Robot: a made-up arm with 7 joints.
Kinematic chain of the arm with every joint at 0, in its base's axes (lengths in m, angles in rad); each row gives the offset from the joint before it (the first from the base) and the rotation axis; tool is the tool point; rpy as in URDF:
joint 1: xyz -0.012 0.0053 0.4 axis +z
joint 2: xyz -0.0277 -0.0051 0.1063 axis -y
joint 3: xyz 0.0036 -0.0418 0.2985 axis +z
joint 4: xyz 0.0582 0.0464 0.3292 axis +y
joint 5: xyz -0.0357 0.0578 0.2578 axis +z
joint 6: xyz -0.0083 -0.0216 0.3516 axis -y
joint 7: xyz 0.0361 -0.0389 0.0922 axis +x
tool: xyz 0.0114 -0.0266 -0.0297 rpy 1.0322 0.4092 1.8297
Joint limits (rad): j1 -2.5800..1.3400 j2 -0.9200..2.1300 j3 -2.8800..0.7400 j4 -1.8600..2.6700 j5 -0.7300..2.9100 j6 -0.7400..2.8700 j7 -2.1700..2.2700
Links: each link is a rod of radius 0.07 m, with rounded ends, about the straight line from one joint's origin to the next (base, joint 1, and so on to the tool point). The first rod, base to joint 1, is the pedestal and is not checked.
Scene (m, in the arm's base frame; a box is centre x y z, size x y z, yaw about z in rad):
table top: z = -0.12
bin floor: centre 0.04 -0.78 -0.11 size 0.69 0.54 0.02 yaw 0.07
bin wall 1: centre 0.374 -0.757 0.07 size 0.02 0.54 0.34 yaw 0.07
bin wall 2: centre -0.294 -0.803 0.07 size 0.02 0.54 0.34 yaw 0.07
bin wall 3: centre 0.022 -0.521 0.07 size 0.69 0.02 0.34 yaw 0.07
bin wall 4: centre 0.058 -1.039 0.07 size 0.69 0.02 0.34 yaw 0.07
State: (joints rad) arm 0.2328 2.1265 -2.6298 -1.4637 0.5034 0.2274 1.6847
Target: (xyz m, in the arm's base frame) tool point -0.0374 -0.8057 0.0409
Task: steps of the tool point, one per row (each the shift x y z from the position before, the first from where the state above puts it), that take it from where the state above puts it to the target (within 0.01 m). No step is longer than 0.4 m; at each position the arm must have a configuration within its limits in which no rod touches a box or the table.
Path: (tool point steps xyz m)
1: 0.0296 0.1732 0.1168
2: 0.0477 0.1469 0.0583
3: 0.0378 0.1040 0.0131
4: 0.0112 0.0505 -0.0057
5: -0.0158 -0.0059 0.0073
6: -0.0265 -0.0580 0.0468
7: -0.0803 -0.3115 -0.1499
8: 0.0587 -0.3389 -0.1285
9: 0.2001 -0.2963 -0.0990
10: 0.3081 -0.1902 -0.0648
11: 0.3547 -0.0450 -0.0290
12: -0.0037 -0.0225 -0.1768
13: 0.0037 0.0225 -0.1895

